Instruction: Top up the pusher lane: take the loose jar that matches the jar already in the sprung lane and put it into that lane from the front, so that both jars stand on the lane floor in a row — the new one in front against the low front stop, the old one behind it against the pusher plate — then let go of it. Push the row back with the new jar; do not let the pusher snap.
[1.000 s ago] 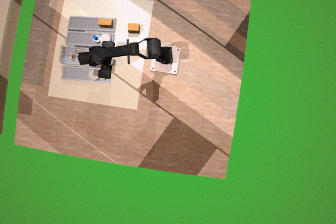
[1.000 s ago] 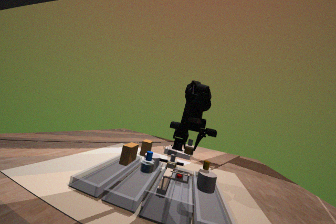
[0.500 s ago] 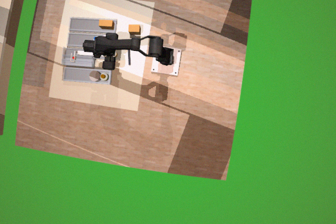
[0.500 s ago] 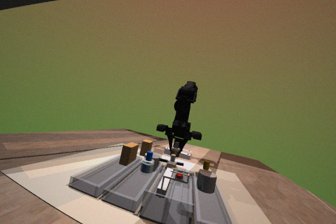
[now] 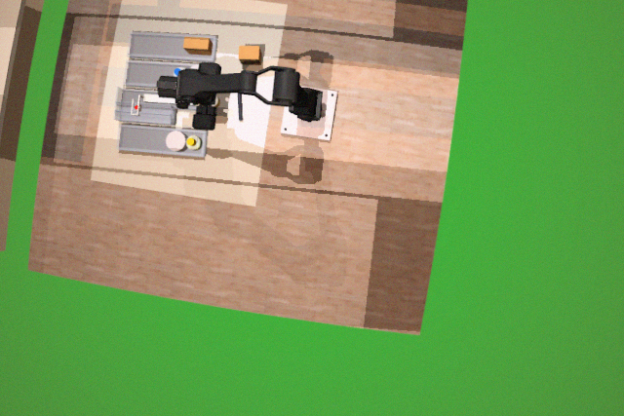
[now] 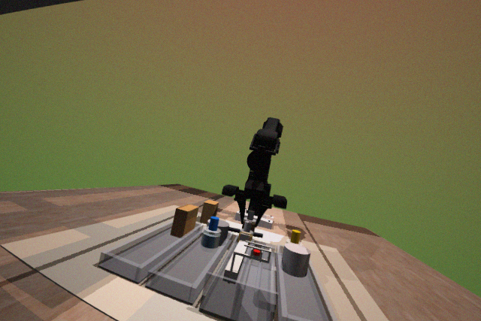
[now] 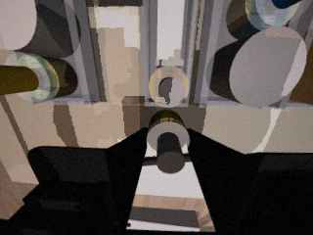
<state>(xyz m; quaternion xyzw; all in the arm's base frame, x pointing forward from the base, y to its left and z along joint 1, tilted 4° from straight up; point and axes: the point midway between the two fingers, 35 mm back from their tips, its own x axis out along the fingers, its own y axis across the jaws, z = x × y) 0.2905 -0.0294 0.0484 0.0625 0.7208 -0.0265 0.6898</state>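
Now: gripper tip 19 cm short of the sprung lane and 3 cm above it. Round my gripper tip: red mark (23 cm ahead, 2 cm above, 1 cm to the left); brown box (18 cm to the right, 4 cm ahead, 1 cm below).
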